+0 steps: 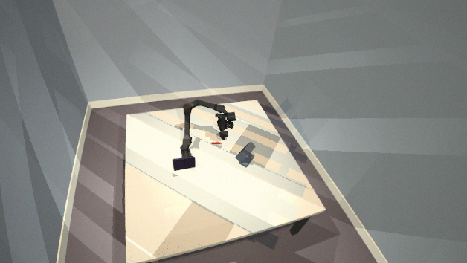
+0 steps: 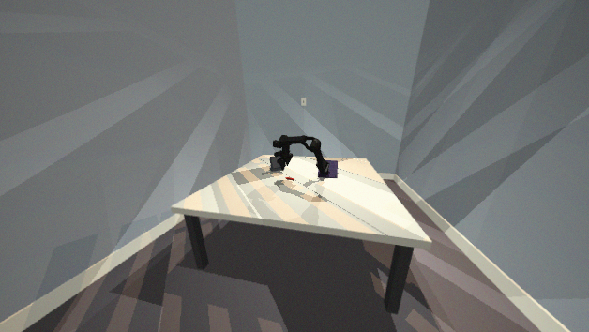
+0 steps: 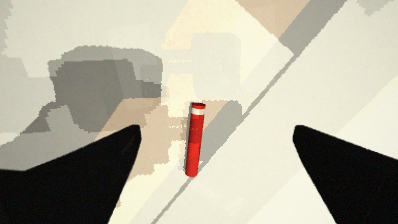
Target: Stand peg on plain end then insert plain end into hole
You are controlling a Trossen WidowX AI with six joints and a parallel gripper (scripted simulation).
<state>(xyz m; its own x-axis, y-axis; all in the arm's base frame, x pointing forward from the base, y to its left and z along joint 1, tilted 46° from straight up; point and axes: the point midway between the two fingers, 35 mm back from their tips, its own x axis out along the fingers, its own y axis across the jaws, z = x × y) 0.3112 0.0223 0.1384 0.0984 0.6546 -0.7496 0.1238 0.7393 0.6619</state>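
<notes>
My gripper tip is now 30 mm past the red peg, 10 mm to the right of it and 80 mm above it. From my gripper tip the other things lie so: sloped panel: 130 mm ahead, 190 mm to the right, 10 mm below.
</notes>
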